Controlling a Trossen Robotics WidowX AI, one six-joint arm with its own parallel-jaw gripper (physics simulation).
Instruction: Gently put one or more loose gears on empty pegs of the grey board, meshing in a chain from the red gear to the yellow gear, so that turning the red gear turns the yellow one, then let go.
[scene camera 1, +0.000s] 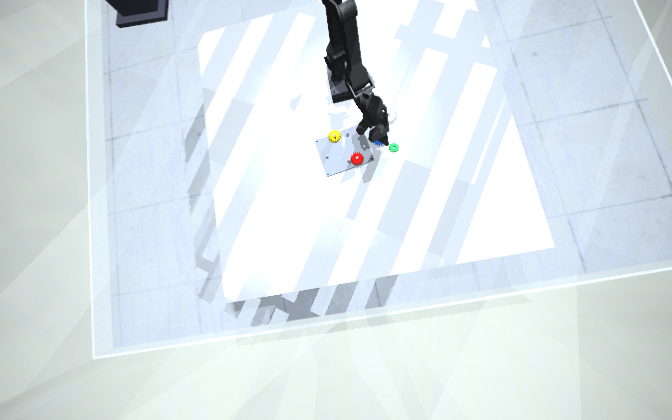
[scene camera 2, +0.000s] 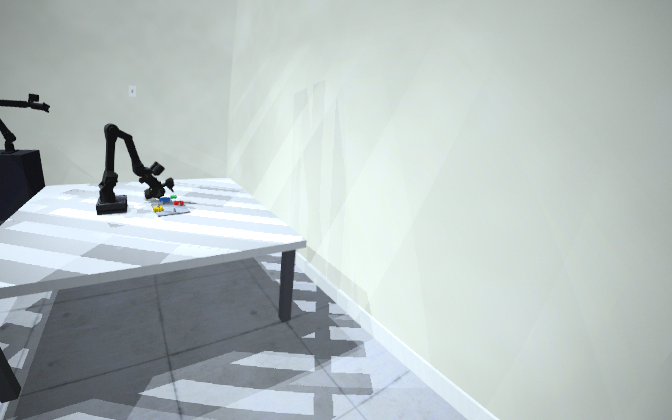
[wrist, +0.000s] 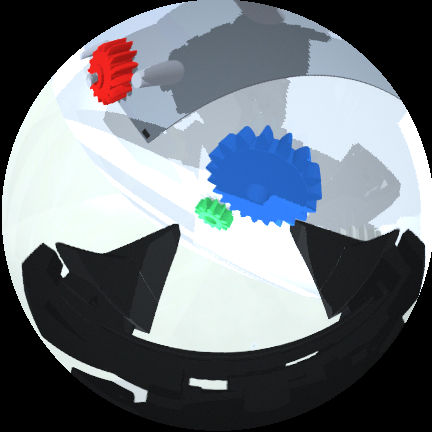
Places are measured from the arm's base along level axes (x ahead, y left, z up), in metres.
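Pixels of known places: gripper, fingertip midpoint: (scene camera 1: 388, 138) (scene camera 2: 167, 195) (wrist: 236, 227); arm's base at its link origin: (scene camera 1: 338, 73) (scene camera 2: 107, 201).
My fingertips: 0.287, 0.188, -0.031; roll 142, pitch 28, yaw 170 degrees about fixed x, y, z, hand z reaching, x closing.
Observation:
For each thing: its top centre in the pictures, then the offset to it from my fingertips, as dx, dy, dz. "spot": a spot on its surface instead. Level surfaces: height alone.
- grey board at its top centre: (scene camera 1: 343, 146) (scene camera 2: 168, 203) +0.023, -0.185, +0.006
- red gear at a spot on its surface: (wrist: 112, 72) (scene camera 1: 359, 153) spot: +0.054, -0.119, -0.002
- yellow gear at its top centre: (scene camera 1: 334, 135) (scene camera 2: 157, 206) -0.033, -0.220, +0.001
- bare peg at its top centre: (wrist: 135, 80) +0.027, -0.099, +0.004
- large blue gear at its top centre: (wrist: 256, 193) (scene camera 1: 379, 137) (scene camera 2: 164, 198) -0.011, -0.033, -0.008
- small green gear at its top centre: (wrist: 210, 219) (scene camera 1: 394, 146) (scene camera 2: 173, 195) +0.035, +0.023, -0.008
- white gear at its top centre: (wrist: 351, 262) (scene camera 1: 388, 114) -0.105, +0.010, -0.008
- white table at its surface level: dz -0.025
The grey board (scene camera 1: 337, 150) (scene camera 2: 175, 212) (wrist: 225, 60) lies flat on the table. The red gear (scene camera 1: 357, 158) (scene camera 2: 178, 203) (wrist: 112, 72) and the yellow gear (scene camera 1: 334, 136) (scene camera 2: 158, 208) stand apart on it. A bare peg (wrist: 160, 74) rises beside the red gear. The large blue gear (scene camera 1: 378, 143) (scene camera 2: 164, 199) (wrist: 265, 175) lies off the board. The small green gear (scene camera 1: 394, 147) (scene camera 2: 173, 196) (wrist: 214, 214) lies near it. A white gear (wrist: 361, 232) is partly hidden behind the right finger in the wrist view. My gripper (wrist: 236, 227) is open and empty, with its fingertips near the blue gear's edge.
The white table (scene camera 1: 280, 240) (scene camera 2: 220, 225) carries the arm's base (scene camera 1: 342, 92) (scene camera 2: 111, 205). A dark stand (scene camera 1: 142, 12) (scene camera 2: 20, 172) beyond the table bears another arm (scene camera 2: 20, 103). Bright stripes and shadows cross the table and board.

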